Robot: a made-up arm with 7 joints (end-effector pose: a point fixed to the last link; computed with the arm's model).
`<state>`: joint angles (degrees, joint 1 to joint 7).
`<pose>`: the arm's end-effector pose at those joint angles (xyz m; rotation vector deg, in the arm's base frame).
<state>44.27 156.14 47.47 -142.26 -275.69 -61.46 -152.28</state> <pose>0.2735 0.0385 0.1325 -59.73 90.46 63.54</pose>
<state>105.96 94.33 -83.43 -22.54 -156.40 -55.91 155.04</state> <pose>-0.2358 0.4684 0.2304 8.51 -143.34 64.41</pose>
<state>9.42 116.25 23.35 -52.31 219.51 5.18 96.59</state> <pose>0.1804 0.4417 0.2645 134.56 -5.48 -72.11</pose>
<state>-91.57 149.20 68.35 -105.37 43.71 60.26 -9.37</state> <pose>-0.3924 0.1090 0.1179 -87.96 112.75 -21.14</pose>
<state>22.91 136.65 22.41 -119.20 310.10 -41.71 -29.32</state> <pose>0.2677 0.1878 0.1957 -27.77 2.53 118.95</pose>
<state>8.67 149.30 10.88 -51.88 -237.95 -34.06 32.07</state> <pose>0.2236 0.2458 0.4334 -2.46 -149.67 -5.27</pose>
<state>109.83 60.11 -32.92 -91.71 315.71 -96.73 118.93</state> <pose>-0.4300 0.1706 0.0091 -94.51 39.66 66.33</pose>
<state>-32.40 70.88 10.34 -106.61 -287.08 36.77 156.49</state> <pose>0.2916 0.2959 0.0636 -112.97 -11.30 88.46</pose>
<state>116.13 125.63 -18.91 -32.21 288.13 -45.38 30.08</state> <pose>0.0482 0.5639 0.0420 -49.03 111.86 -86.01</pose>
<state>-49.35 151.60 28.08 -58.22 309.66 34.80 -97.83</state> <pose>-0.1945 0.1646 0.4719 109.68 110.37 43.64</pose>
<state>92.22 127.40 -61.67 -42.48 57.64 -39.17 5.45</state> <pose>0.0300 0.5443 0.1200 28.58 46.52 -61.31</pose>
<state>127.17 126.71 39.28 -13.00 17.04 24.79 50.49</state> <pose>0.1318 0.5582 0.0316 109.97 16.02 -19.33</pose>
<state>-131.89 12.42 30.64 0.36 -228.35 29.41 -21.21</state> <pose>0.4107 -0.1952 0.3450 -134.28 -40.81 11.40</pose>
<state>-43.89 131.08 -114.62 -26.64 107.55 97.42 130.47</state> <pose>-0.1093 0.5076 0.2376 -56.24 20.83 -116.76</pose>
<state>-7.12 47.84 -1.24 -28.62 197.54 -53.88 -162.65</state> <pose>0.1729 0.4064 -0.3601 36.20 5.98 37.97</pose>
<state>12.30 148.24 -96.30 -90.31 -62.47 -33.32 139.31</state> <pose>-0.0091 0.4062 0.2291 36.10 48.28 6.47</pose>
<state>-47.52 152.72 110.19 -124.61 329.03 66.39 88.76</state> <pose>-0.3039 0.0188 0.1990 14.86 85.08 20.90</pose>
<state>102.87 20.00 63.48 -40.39 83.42 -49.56 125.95</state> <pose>-0.5419 0.1037 0.0981 -35.84 155.26 -53.74</pose>
